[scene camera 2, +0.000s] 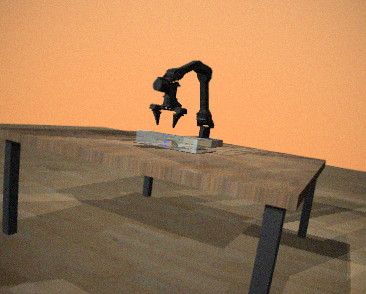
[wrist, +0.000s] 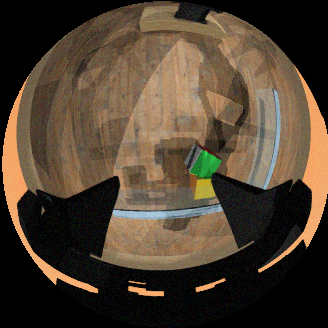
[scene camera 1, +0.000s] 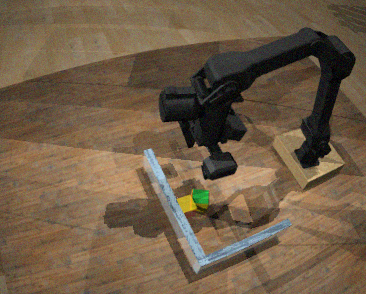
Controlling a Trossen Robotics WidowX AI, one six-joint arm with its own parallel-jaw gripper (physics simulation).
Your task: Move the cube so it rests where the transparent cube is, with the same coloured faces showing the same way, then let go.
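Seen in the pictures: gripper, fingertip midpoint: (scene camera 2: 165, 126) (wrist: 165, 179) (scene camera 1: 198, 162); arm's base, origin of the base link: (scene camera 2: 203, 138) (scene camera 1: 306, 157).
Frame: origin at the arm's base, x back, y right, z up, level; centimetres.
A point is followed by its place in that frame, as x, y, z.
The solid cube (scene camera 1: 201, 195) {-33.3, -4.7, -0.2} (wrist: 206, 163) {-33.1, -4.8, -0.2} stands on the table with its green face up. Its yellow side shows in scene camera 1; a grey-white side and a thin red edge show in the wrist view. The transparent cube (scene camera 1: 185, 203) {-37.5, -6.0, -0.2} (wrist: 204, 189) {-37.6, -5.9, -0.2} is right beside it, on the long wall's side, yellow face up, turned at a different angle. An orange side of it shows in the wrist view. In scene camera 2 the coloured faces are blurred behind the wall. My gripper (scene camera 1: 198, 161) {-33.2, 1.2, 4.7} (scene camera 2: 166, 124) {-33.2, 1.2, 4.7} (wrist: 165, 179) {-33.2, 1.2, 4.7} is open and empty, above the table; both cubes are near its right finger in the wrist view.
A long pale-blue-topped clear wall (scene camera 1: 161, 177) {-41.6, 0.6, 1.8} (scene camera 2: 150, 137) {-42.7, 1.0, -0.7} (wrist: 160, 214) {-41.6, 0.9, 1.8} runs close beside the transparent cube. A shorter wall (scene camera 1: 245, 242) {-27.9, -19.6, 1.8} (wrist: 278, 135) {-24.7, -19.5, 2.0} joins it at a corner. The arm's base stands on a wooden block (scene camera 1: 290, 164) {-4.9, 0.3, -2.3} (wrist: 165, 24). Arm shadows fall across the table.
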